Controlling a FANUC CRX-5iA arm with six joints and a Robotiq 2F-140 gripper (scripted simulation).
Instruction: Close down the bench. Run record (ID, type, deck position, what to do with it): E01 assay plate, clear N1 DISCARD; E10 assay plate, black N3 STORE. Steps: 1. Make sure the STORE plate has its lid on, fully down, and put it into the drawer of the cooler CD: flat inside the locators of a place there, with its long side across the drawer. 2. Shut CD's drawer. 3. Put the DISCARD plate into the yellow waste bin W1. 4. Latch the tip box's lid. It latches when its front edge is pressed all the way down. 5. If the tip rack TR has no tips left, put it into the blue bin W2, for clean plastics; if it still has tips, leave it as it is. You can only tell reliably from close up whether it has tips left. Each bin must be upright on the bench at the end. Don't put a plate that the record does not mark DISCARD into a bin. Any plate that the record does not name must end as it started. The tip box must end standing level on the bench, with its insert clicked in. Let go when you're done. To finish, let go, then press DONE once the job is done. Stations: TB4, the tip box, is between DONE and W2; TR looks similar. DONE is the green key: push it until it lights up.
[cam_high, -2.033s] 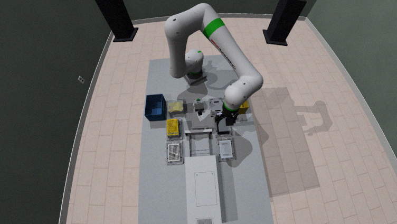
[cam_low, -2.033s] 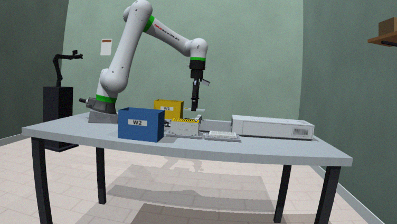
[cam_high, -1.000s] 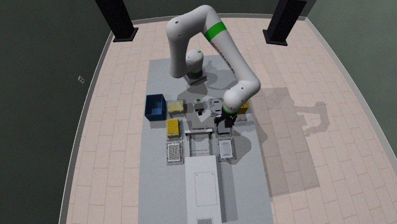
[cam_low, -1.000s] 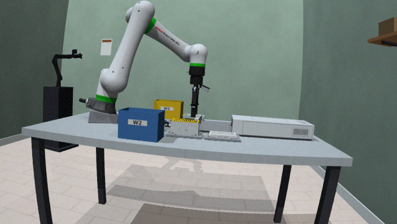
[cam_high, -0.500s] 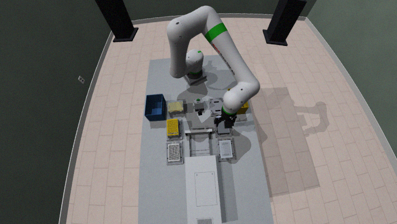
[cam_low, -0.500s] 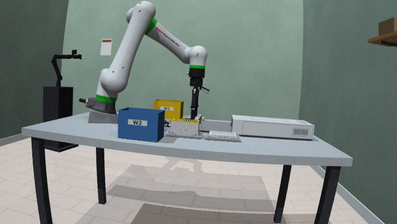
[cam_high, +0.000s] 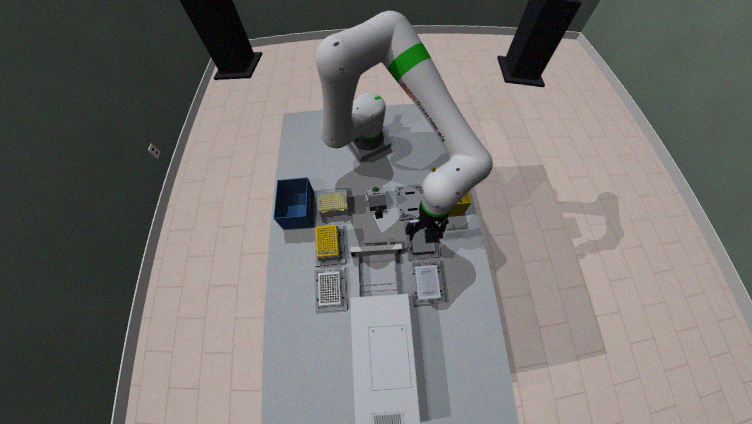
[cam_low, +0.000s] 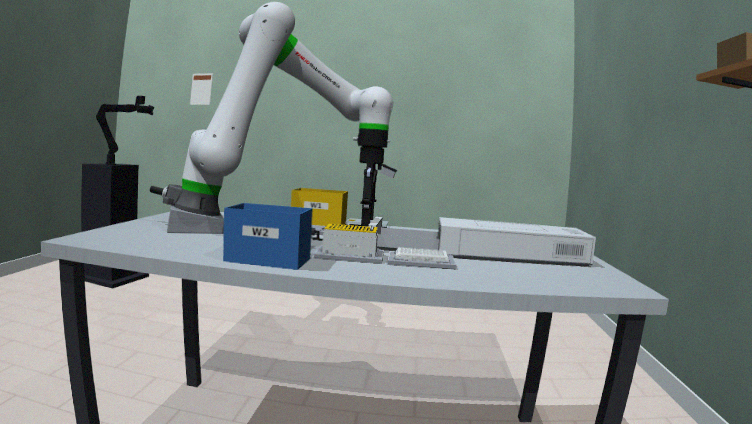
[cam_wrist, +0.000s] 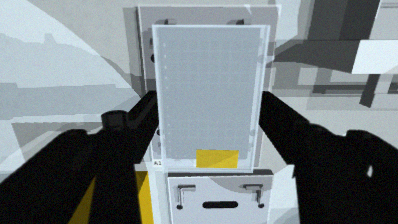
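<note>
Right now my hand is 20 mm above the clear plate lid. From my hand the other things lie so: cooler drawer: 180 mm ahead, 160 mm to the right, 20 mm below; yellow bin W1: 200 mm behind, 110 mm to the left, 20 mm below; black assay plate: 40 mm below.
</note>
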